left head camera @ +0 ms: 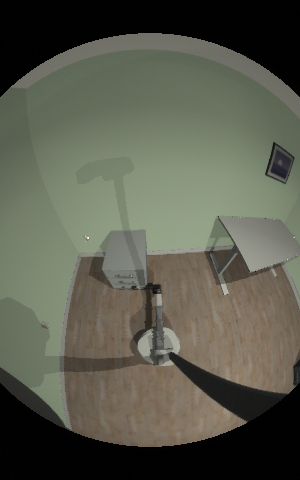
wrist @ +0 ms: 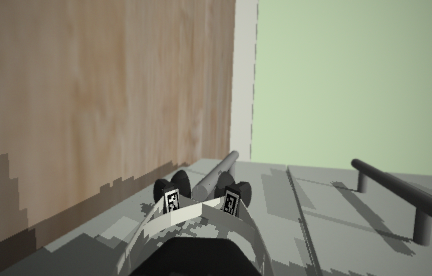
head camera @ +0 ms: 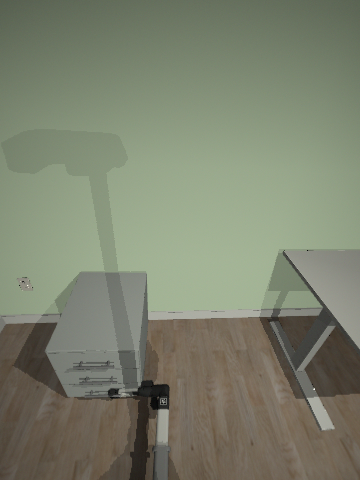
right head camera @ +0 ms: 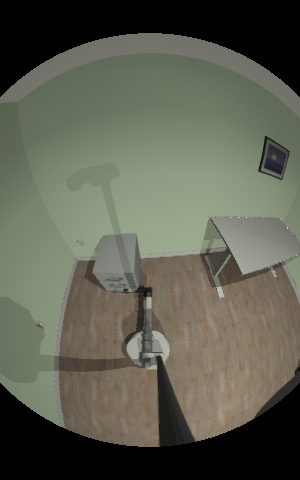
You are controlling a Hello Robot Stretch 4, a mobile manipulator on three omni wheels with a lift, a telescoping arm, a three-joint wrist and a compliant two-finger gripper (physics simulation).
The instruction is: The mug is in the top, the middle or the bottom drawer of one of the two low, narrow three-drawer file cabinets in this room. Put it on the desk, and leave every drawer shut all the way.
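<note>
A grey three-drawer file cabinet (head camera: 100, 315) (left head camera: 120, 250) (right head camera: 112, 252) stands against the green wall, its drawer fronts looking flush. My gripper (head camera: 114, 392) (left head camera: 133, 287) (right head camera: 125, 290) (wrist: 202, 186) is at the lowest drawer's front. In the wrist view its fingers are drawn in around the bar of the bottom drawer handle (wrist: 220, 172), with a pad on each side; it looks shut on that handle. The middle drawer handle (wrist: 392, 185) is to the right there. The desk (head camera: 332, 285) (left head camera: 262, 240) (right head camera: 255, 240) stands to the right. The mug and the second cabinet do not show.
The desk's metal foot (head camera: 305, 382) (left head camera: 219, 275) (right head camera: 215, 277) reaches out over the wood floor between cabinet and desk. My round base (left head camera: 172, 340) (right head camera: 162, 342) stands in front of the cabinet. A dark object (left head camera: 297, 372) is cut off at the left head view's right edge.
</note>
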